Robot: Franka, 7 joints.
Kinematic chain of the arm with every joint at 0, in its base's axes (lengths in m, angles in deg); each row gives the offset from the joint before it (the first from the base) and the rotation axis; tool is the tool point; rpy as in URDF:
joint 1: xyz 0 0 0.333 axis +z
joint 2: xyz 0 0 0 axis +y
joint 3: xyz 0 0 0.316 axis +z
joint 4: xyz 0.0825 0 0 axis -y
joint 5: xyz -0.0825 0 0.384 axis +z
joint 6: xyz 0 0 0 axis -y
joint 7: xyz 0.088 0 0 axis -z
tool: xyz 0 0 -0.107 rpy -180 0 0
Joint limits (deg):
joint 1: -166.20..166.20
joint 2: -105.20..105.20
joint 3: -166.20..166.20
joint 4: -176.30..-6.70
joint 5: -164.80..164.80
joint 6: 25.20..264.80
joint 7: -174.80..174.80
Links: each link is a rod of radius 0.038 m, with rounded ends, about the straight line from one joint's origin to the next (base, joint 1, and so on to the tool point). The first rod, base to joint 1, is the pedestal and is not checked.
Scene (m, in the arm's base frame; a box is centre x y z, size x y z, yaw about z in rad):
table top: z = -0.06
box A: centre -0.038 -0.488 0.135 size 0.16 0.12 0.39 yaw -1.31
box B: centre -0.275 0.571 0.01 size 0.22 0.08 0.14 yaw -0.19
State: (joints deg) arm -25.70 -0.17 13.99 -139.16 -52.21 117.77 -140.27
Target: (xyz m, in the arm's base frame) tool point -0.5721 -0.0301 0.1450
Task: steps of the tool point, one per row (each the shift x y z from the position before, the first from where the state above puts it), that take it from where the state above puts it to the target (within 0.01 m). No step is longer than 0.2 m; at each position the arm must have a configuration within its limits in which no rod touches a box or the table.
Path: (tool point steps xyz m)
1: -0.0405 -0.1180 0.0363
2: -0.0745 -0.1034 0.0379
3: -0.1031 -0.0787 0.0392
4: -0.1235 -0.0459 0.0398
5: -0.1331 -0.0081 0.0401
6: -0.1472 -0.0063 -0.0873
7: -0.1429 0.0525 -0.0877
8: -0.1200 0.1056 -0.0774
9: -0.0833 0.1439 -0.0581
10: -0.0407 0.1622 -0.0334

